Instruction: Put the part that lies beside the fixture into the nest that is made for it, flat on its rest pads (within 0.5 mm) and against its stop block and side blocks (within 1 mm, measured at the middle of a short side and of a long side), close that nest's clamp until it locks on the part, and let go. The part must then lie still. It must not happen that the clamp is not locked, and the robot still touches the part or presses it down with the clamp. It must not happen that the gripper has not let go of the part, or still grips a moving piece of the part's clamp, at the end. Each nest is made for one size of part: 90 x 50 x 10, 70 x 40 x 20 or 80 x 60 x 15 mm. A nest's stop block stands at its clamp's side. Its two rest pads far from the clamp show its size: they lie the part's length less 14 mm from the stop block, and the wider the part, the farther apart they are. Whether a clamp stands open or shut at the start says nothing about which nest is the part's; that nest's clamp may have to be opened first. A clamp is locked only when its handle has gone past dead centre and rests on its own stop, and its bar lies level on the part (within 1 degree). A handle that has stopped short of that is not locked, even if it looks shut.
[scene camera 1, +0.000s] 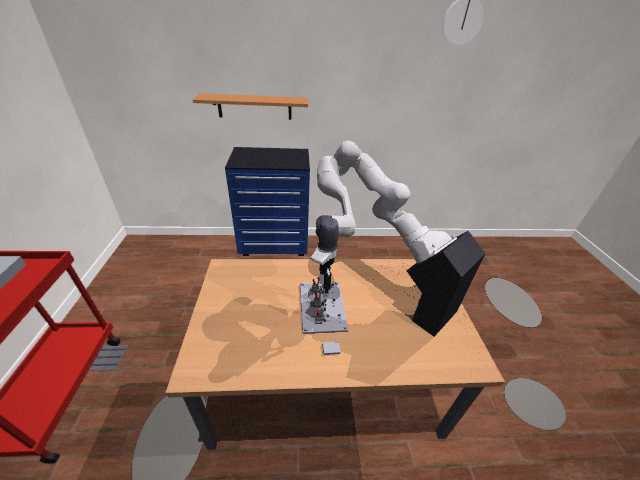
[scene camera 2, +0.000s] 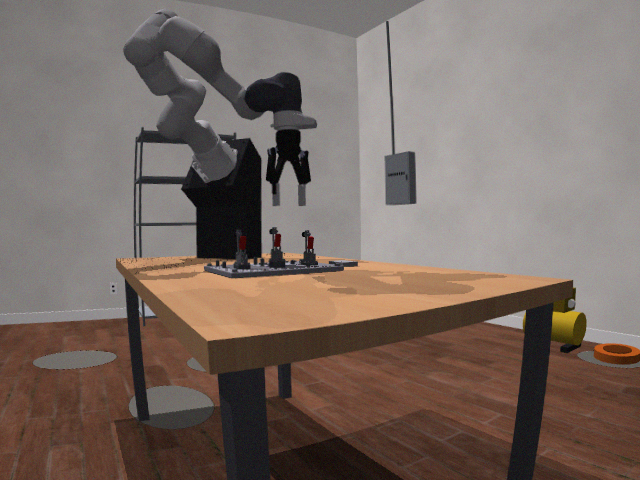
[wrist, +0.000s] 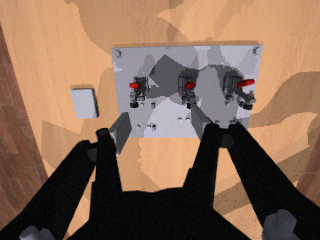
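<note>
Scene camera 2 shows me my gripper (scene camera 2: 289, 205), and in scene camera 1 I see a fixture (scene camera 1: 309, 312). The wrist view gives me a grey block part (wrist: 84, 100), along with my gripper again (wrist: 160, 117) and the fixture again (wrist: 209, 64).
</note>
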